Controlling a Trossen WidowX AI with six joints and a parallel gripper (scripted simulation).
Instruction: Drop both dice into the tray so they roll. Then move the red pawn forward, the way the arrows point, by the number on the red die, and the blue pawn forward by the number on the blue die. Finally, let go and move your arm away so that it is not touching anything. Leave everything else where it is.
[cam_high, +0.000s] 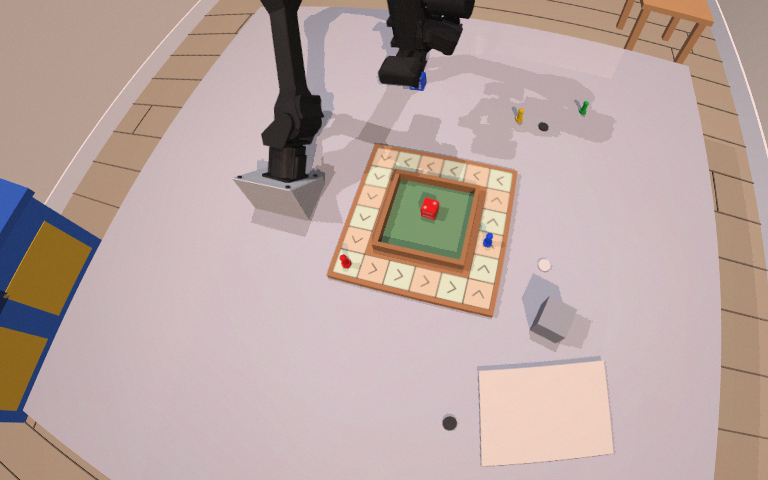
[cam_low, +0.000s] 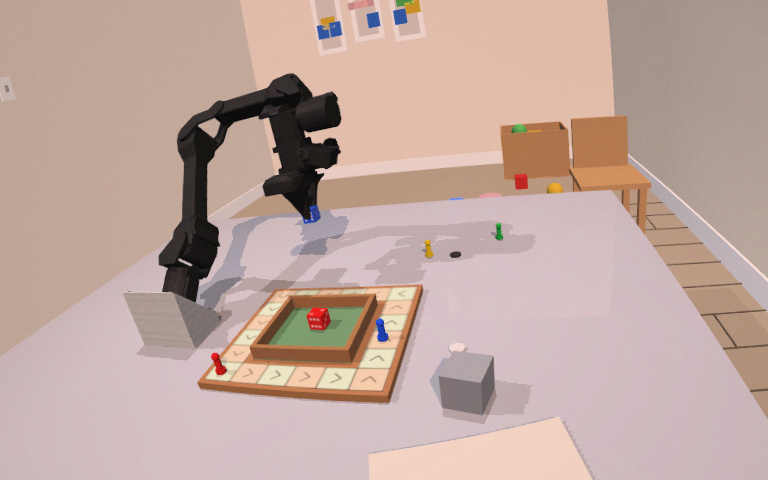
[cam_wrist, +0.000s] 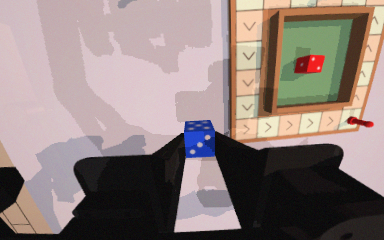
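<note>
Now: the red pawn 33 cm to the right of my gripper tip and 10 cm below it. The rest, counted from my gripper tip: blue pawn 21 cm ahead, 21 cm to the right, 10 cm below; green pawn 32 cm ahead, 19 cm to the left, 11 cm below; yellow pawn 19 cm ahead, 10 cm to the left, 11 cm below.
</note>
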